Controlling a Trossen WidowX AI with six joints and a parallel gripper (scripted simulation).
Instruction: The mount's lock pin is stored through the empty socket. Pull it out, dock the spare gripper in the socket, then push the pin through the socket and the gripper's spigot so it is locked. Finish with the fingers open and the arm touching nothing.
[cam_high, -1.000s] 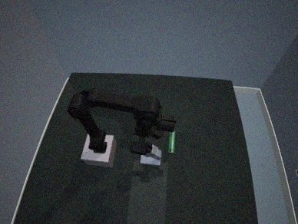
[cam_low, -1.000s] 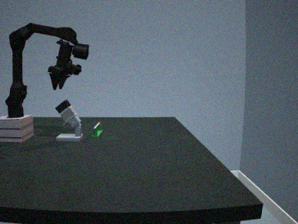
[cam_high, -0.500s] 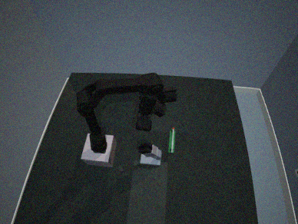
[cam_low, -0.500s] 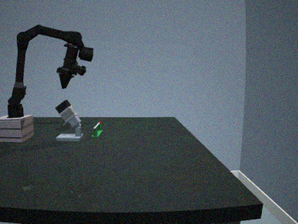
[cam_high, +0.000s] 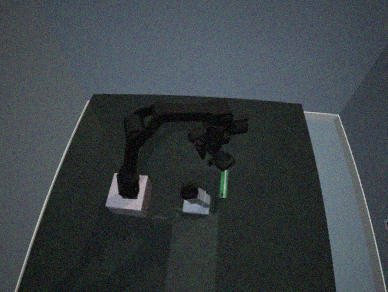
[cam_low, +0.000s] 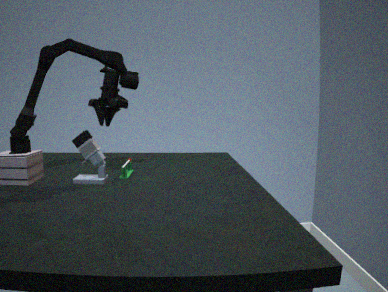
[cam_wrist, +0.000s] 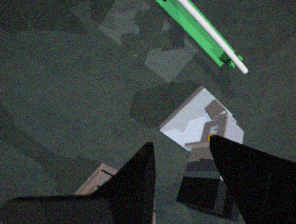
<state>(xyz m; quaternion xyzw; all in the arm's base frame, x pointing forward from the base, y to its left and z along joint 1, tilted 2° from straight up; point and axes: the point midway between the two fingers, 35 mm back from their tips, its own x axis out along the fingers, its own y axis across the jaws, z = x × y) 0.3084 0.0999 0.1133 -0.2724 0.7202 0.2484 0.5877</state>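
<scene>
The green rest is 8 cm ahead of my gripper tip and 16 cm below it. Round my gripper tip: grey mount socket (2 cm behind, 11 cm to the right, 13 cm below); then spare gripper (4 cm behind, 11 cm to the right, 7 cm below).
</scene>
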